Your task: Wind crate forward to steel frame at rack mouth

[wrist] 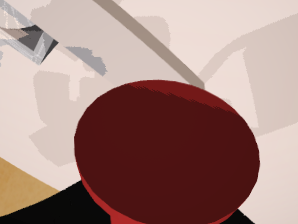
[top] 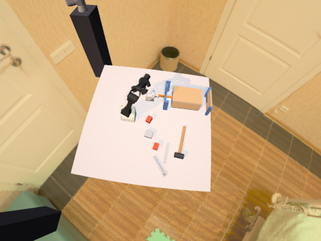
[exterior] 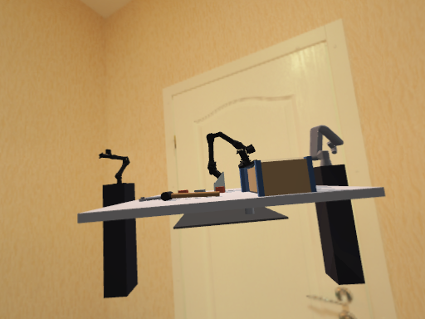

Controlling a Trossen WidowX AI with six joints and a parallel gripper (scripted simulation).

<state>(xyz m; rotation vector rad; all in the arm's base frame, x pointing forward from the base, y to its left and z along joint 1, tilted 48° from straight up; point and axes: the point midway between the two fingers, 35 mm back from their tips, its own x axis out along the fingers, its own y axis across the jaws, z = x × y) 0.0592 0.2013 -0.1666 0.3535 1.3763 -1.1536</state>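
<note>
My gripper tip is now 5 cm short of the winch handle, 3 cm above it and 1 cm to the left of it. From my gripper tip the other things lie so: red knob: 1 cm to the right, 1 cm ahead; then blue frame: 27 cm ahead, 3 cm below; then white winch: 10 cm below, 9 cm ahead, 2 cm to the right.
</note>
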